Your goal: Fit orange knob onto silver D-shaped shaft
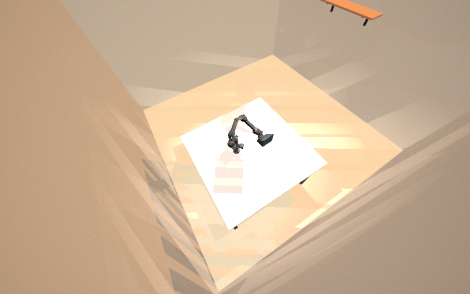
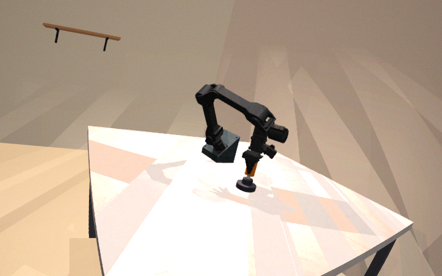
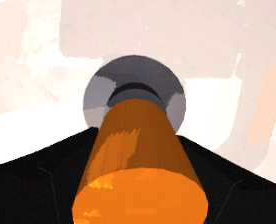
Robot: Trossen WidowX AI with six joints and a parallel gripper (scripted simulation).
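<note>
Right now my gripper tip is 3 cm below the orange knob. Round my gripper tip: round pedestal (4 cm below).
</note>
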